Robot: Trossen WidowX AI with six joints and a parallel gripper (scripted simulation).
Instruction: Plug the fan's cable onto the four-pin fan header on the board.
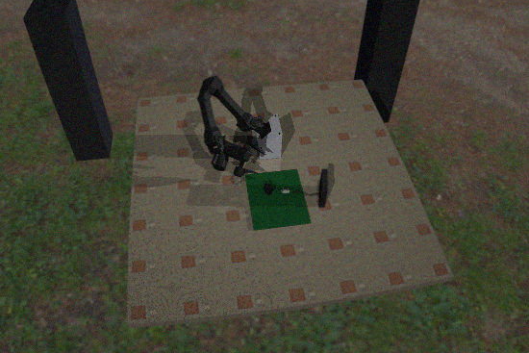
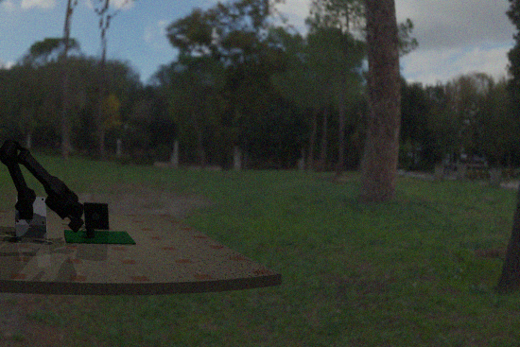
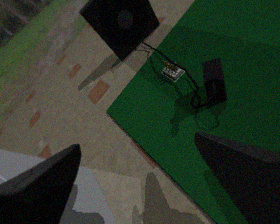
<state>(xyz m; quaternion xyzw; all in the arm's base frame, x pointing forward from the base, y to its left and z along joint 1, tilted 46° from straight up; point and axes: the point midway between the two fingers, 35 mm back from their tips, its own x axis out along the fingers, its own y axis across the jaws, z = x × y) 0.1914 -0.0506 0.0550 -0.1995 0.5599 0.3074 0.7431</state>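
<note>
Now: the dark plug 10 cm ahead of my gripper tip, 1 cm to the left of it and 6 cm below it. From my gripper tip the other things lie so: black fan: 15 cm ahead, 24 cm to the left, 2 cm below; then green board: 14 cm ahead, 5 cm to the left, 10 cm below.
</note>
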